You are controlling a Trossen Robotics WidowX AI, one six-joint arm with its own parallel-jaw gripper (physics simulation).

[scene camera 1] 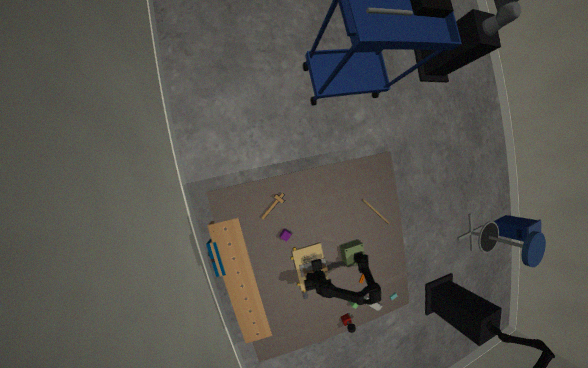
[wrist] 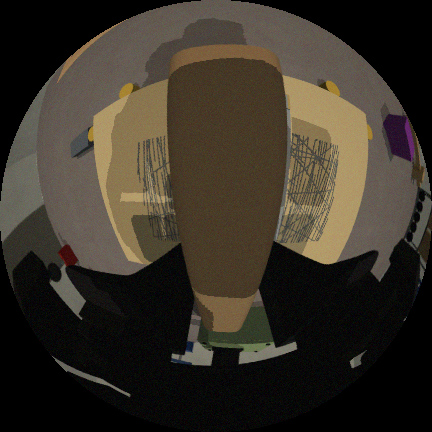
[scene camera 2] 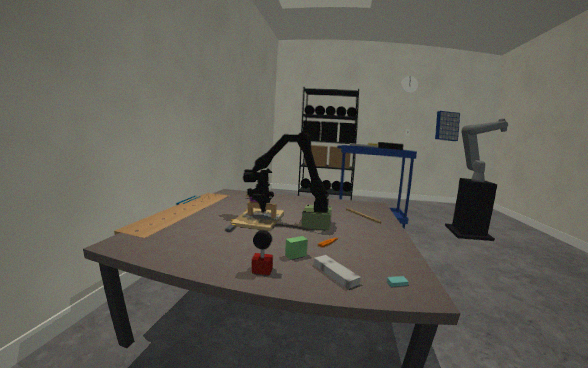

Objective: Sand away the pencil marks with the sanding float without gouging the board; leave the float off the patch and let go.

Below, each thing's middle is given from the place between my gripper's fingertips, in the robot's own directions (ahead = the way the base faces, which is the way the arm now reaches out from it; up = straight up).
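My hand is 10 mm short of the sanding float [wrist: 228,118] and 10 mm below it, and going by their middles, the float is the nearest to my hand of the things named here. There's a pale wooden board [wrist: 140,115] too, and that board is 30 mm ahead of my hand, 10 mm to the right of it and 90 mm below it.
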